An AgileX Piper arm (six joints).
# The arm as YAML. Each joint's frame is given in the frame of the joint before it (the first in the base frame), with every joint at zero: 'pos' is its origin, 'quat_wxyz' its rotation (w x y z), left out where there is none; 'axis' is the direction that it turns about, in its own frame. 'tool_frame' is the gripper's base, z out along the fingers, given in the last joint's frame.
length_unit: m
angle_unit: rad
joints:
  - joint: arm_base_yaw
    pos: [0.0, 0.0, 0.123]
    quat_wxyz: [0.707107, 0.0, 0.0, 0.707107]
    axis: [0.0, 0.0, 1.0]
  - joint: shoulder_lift
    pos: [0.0, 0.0, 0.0]
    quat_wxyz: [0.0, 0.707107, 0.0, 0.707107]
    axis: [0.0, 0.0, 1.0]
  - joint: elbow
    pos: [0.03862, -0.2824, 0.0]
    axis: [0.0, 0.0, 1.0]
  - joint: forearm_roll
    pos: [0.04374, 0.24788, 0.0]
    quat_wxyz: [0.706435, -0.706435, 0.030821, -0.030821]
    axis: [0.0, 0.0, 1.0]
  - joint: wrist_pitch
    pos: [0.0, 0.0, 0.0]
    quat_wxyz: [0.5, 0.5, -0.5, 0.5]
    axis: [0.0, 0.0, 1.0]
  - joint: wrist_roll
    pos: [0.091, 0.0, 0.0]
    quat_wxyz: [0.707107, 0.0, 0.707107, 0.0]
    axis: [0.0, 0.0, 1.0]
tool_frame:
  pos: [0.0, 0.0, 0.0]
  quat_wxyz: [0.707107, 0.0, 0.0, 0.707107]
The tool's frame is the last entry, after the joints.
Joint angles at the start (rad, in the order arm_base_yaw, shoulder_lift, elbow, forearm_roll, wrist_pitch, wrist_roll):
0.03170 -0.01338 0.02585 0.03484 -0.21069 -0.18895
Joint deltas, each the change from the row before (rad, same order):
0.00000 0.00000 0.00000 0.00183 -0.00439 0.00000
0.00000 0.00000 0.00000 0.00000 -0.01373 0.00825
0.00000 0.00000 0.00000 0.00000 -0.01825 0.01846
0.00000 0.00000 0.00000 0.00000 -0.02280 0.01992
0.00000 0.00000 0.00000 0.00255 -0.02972 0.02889
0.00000 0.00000 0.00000 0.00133 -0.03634 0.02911
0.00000 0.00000 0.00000 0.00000 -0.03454 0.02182
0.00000 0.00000 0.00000 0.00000 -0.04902 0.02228
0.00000 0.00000 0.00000 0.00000 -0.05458 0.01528
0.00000 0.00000 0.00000 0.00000 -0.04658 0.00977
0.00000 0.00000 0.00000 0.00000 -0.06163 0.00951
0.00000 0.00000 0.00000 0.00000 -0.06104 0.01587
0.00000 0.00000 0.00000 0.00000 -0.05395 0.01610
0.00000 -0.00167 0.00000 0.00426 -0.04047 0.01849
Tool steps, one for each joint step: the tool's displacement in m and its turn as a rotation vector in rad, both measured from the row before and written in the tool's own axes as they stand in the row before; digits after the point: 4 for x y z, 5 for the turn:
-0.0004 -0.0001 0.0000 0.00120 -0.00424 0.00179
-0.0012 -0.0002 0.0000 0.00252 -0.01350 0.00825
-0.0016 -0.0003 0.0000 0.00311 -0.01798 0.01846
-0.0020 -0.0003 0.0000 0.00346 -0.02254 0.01992
-0.0027 -0.0005 0.0000 0.00450 -0.02939 0.03134
-0.0033 -0.0004 -0.0001 0.00400 -0.03612 0.03037
-0.0031 -0.0003 -0.0001 0.00253 -0.03445 0.02182
-0.0045 -0.0003 -0.0001 0.00252 -0.04896 0.02228
-0.0050 -0.0002 -0.0001 0.00178 -0.05455 0.01528
-0.0042 -0.0001 -0.0001 0.00093 -0.04657 0.00977
-0.0056 -0.0001 -0.0002 0.00064 -0.06163 0.00951
-0.0056 0.0000 -0.0002 -0.00014 -0.06104 0.01587
-0.0049 0.0001 -0.0001 -0.00099 -0.05394 0.01610
-0.0039 -0.0002 -0.0002 0.00125 -0.04221 0.02174

